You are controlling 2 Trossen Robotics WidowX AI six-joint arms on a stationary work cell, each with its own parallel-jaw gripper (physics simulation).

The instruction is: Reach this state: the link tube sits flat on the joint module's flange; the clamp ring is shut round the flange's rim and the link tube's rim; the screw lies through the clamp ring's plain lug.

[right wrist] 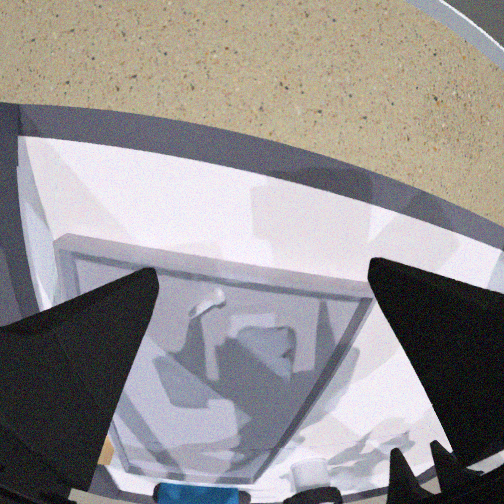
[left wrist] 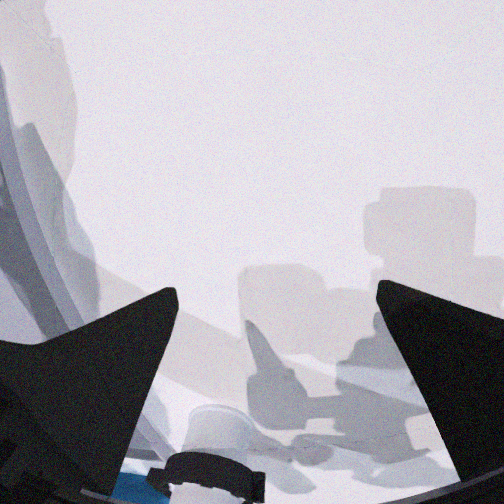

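Note:
In the left wrist view my left gripper (left wrist: 277, 295) is open and empty above the white table. At the bottom edge the black clamp ring (left wrist: 210, 472) sits round a pale tube top (left wrist: 220, 430), beside the blue joint module (left wrist: 137, 489). In the right wrist view my right gripper (right wrist: 262, 272) is open and empty over a shallow grey tray (right wrist: 215, 370). A small pale screw (right wrist: 207, 301) lies in the tray between the fingertips. The blue joint module (right wrist: 197, 494) and the pale link tube (right wrist: 310, 475) with a dark ring show at the bottom edge.
The table's dark rim (right wrist: 200, 140) curves across the right wrist view, with a speckled tan floor (right wrist: 250, 60) beyond. The other arm's dark fingers (right wrist: 420, 475) show at the lower right. Arm shadows lie across the table.

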